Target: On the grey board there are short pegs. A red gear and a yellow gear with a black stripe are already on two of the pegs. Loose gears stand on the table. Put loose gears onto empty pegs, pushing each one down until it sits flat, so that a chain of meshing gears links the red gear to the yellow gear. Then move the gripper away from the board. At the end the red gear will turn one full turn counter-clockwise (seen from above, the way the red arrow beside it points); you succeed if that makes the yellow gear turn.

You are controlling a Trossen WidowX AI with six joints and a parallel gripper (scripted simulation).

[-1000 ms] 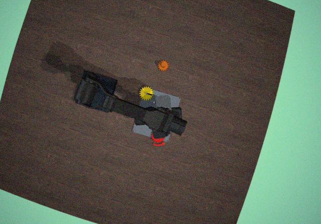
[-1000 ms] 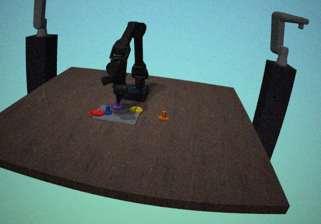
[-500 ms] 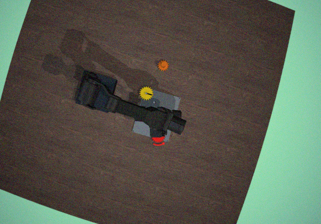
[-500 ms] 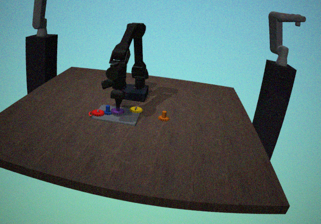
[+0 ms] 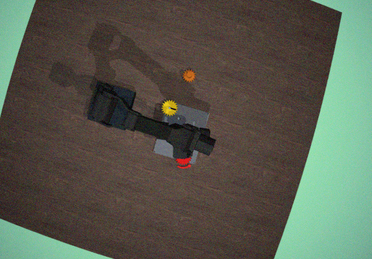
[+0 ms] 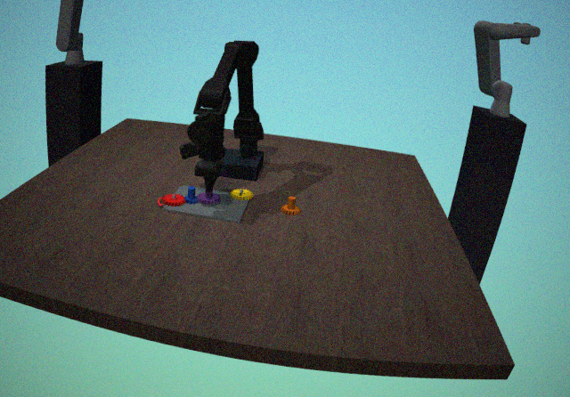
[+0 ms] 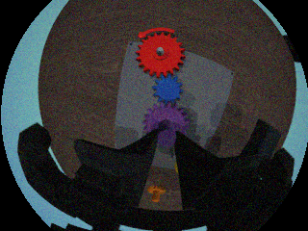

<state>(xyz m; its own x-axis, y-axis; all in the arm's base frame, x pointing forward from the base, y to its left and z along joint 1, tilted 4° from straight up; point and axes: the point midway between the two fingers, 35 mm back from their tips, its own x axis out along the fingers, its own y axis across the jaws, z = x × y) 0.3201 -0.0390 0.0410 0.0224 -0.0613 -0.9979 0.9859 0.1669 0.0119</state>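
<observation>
My gripper tip is now 1 cm above the purple gear. The rest, counted from my gripper tip: yellow gear 8 cm behind, 7 cm to the left, 3 cm below; then red gear 3 cm ahead, 9 cm to the right, 3 cm below; then blue gear 1 cm ahead, 5 cm to the right, 2 cm below.
</observation>
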